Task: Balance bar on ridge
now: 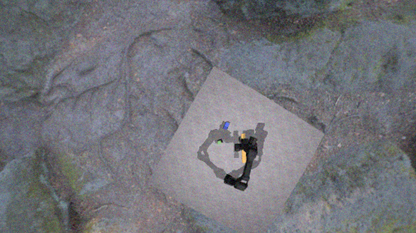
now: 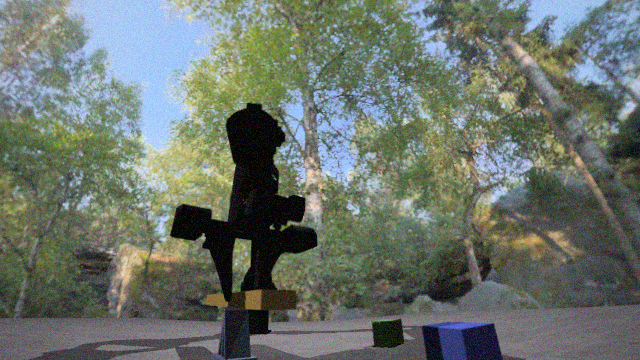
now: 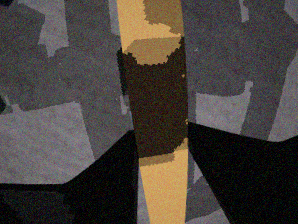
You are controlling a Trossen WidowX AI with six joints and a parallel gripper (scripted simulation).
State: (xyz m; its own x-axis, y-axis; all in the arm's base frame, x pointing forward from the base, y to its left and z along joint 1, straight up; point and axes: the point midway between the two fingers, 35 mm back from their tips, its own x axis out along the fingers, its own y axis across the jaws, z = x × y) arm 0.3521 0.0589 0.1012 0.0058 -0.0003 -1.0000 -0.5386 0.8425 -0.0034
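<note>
The bar lies 20 mm behind my gripper tip and 10 mm to the right of it. Also, from my gripper tip: blue cube 70 mm ahead, 210 mm to the left, 50 mm below; then green cube 90 mm behind, 190 mm to the left, 50 mm below.
</note>
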